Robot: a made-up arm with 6 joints. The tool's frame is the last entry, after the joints.
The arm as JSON. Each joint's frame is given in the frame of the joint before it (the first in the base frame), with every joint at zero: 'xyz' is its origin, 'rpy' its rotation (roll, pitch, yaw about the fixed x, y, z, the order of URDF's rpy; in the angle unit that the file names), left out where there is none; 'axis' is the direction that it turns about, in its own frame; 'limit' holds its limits. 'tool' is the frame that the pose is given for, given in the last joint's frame.
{
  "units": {
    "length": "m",
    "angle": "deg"
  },
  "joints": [
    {
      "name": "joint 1",
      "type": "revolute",
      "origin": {
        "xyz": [
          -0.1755,
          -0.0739,
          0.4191
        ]
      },
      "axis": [
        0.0,
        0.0,
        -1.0
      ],
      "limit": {
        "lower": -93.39,
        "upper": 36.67
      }
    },
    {
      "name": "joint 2",
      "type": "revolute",
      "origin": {
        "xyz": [
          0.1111,
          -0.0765,
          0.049
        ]
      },
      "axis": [
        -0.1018,
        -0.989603,
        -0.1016
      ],
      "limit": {
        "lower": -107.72,
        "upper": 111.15
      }
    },
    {
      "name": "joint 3",
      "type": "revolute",
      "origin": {
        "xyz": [
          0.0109,
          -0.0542,
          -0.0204
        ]
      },
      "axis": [
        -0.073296,
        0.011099,
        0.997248
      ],
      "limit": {
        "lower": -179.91,
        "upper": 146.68
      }
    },
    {
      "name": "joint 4",
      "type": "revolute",
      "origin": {
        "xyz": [
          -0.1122,
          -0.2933,
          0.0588
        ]
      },
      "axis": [
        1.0,
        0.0,
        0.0
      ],
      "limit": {
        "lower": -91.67,
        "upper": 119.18
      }
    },
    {
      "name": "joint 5",
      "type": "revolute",
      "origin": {
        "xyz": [
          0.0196,
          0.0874,
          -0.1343
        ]
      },
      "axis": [
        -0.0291,
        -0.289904,
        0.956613
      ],
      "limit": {
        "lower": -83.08,
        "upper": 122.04
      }
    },
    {
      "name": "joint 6",
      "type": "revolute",
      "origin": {
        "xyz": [
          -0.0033,
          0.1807,
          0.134
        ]
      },
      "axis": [
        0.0,
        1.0,
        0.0
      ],
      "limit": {
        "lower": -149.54,
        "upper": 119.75
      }
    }
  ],
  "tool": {
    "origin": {
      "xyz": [
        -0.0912,
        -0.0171,
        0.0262
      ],
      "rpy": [
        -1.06,
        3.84,
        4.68
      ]
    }
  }
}
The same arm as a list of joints. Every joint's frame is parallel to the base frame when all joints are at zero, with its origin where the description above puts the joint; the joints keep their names.
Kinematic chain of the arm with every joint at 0, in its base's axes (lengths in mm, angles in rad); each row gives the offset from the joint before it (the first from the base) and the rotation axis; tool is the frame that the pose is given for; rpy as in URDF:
joint 1: xyz -175.5 -73.9 419.1 axis -z
joint 2: xyz 111.1 -76.5 49 axis -0.1018 -0.989603 -0.1016
joint 3: xyz 10.9 -54.2 -20.4 axis -0.073304 0.011101 0.997248
joint 4: xyz -112.2 -293.3 58.8 axis +x
joint 5: xyz 19.6 87.4 -134.3 axis -0.0291 -0.289904 0.956613
joint 6: xyz -3.3 180.7 134 axis +y
tool: xyz -91.2 -17.1 26.2 rpy -0.0185 0.067 0.0817
Joint limits (rad, base to tool): -1.63..0.64 -1.8801..1.9399 -3.14..2.56 -1.5999..2.0801 -1.45..2.13 -2.61..2.09

